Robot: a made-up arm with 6 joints.
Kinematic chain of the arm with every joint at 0, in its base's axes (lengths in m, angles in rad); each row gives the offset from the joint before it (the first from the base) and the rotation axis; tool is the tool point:
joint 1: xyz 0 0 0.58 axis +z
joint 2: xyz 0.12 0 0 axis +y
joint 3: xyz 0 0 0.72 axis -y
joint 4: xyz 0 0 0.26 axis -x
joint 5: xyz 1.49 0 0 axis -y
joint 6: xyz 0.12 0 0 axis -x
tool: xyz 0 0 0
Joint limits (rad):
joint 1: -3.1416..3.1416
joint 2: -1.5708..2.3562
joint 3: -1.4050..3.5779
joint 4: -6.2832..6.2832
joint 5: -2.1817..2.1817
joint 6: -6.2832..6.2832
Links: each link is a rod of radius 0.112 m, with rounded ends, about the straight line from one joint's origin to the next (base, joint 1, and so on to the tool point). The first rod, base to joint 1, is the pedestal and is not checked.
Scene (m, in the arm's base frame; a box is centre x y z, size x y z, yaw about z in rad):
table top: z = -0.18
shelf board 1: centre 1.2 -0.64 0 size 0.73 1.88 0.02 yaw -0.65
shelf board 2: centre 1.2 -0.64 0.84 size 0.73 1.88 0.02 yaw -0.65
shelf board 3: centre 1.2 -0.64 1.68 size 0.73 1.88 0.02 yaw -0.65
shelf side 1: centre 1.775 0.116 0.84 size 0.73 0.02 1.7 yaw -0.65
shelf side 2: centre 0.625 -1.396 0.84 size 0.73 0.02 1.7 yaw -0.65
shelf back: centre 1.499 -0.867 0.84 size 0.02 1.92 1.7 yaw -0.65
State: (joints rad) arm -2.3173 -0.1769 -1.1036 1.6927 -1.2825 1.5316
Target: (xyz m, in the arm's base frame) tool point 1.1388 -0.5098 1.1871
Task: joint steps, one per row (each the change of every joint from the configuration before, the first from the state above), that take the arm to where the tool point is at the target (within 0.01 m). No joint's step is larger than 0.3 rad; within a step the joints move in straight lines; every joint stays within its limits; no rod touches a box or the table.
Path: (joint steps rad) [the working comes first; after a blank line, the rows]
Joints at the target: -0.3300 -0.6354 -0.7986 1.7376 -1.2764 1.5316
Straight joint move there: touches shelf board 2, shelf side 2.

1: 0.2536 -0.2009 -0.0035 0.2111 -0.1499 -0.1552
2: 0.2536 -0.2008 -0.0035 0.2112 -0.1498 -0.1552
3: 0.2535 -0.2009 -0.0035 0.2111 -0.1499 -0.1552
4: 0.2536 -0.2008 -0.0035 0.2111 -0.1499 -0.1553
5: 0.2536 -0.2009 -0.0035 0.2112 -0.1498 -0.1552
6: 0.2536 -0.2009 -0.0035 0.2111 -0.1499 -0.1552
7: 0.0931 0.1494 0.0652 -0.2444 0.1811 0.1863
8: 0.0932 0.1493 0.0652 -0.2443 0.1810 0.1862
9: 0.0932 0.1493 0.0652 -0.2444 0.1811 0.1863
10: 0.0931 0.1493 0.0652 -0.2444 0.1810 0.1862
11: 0.0932 0.1494 0.0652 -0.2444 0.1811 0.1863

